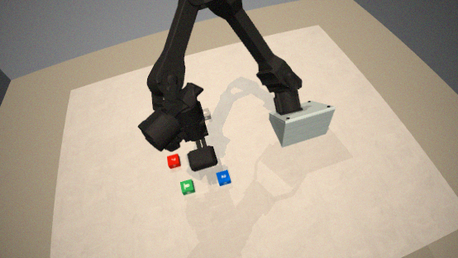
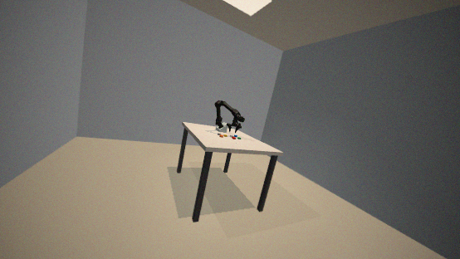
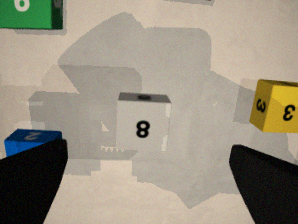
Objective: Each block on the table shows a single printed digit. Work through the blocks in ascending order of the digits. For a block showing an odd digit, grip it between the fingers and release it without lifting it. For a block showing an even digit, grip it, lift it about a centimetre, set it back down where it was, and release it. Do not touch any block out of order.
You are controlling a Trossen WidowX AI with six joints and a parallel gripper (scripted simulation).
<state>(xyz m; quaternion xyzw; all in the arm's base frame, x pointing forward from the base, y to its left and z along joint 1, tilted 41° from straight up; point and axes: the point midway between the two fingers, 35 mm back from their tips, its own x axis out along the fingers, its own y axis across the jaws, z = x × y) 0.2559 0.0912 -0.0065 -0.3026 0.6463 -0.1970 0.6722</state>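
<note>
Right now my gripper tip is 5 cm above the white block. The rest, counted from my gripper tip: blue block 7 cm to the left, 5 cm below, 4 cm behind; yellow block 9 cm to the right, 5 cm below, 2 cm ahead; red block 9 cm ahead, 5 cm below, 1 cm to the right.
</note>
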